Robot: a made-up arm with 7 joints.
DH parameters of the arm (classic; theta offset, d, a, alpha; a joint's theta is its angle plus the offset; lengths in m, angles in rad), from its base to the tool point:
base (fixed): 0 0.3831 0.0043 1.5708
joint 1: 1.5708 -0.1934 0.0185 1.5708
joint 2: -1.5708 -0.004 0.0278 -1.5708
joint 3: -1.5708 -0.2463 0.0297 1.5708
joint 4: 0 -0.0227 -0.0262 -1.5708
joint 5: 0 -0.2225 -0.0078 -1.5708
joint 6: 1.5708 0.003 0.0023 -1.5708
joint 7: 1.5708 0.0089 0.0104 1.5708
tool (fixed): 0 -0.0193 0 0
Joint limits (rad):
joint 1: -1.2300..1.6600
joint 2: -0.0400..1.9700
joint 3: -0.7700..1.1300
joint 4: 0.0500..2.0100
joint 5: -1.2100..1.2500
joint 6: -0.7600..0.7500
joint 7: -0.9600..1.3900
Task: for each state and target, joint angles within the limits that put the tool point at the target. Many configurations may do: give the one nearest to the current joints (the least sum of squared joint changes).
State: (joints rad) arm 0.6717 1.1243 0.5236 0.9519 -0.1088 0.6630 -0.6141
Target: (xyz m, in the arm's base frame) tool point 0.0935 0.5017 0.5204
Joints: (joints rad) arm 0.7273 0.9209 0.8005 1.8090 -0.0431 0.7294 -0.4659
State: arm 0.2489 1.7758 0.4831 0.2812 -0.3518 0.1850 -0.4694
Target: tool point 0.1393 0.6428 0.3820
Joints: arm 0.4544 1.2449 0.2310 0.6752 -0.3960 -0.0921 -0.9600
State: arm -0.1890 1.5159 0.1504 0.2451 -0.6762 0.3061 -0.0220
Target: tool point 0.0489 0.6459 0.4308
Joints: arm -0.1944 1.5332 0.0355 0.2165 -0.6547 0.4478 0.1989
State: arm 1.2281 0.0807 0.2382 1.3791 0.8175 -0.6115 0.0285
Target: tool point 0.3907 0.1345 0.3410
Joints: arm 0.9109 -0.0400 -0.3335 1.2405 0.8298 -0.6450 0.0144
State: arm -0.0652 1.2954 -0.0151 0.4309 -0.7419 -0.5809 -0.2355
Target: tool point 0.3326 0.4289 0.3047
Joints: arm 0.6616 0.7099 -0.2879 1.2251 -0.7407 -0.5763 -0.2494
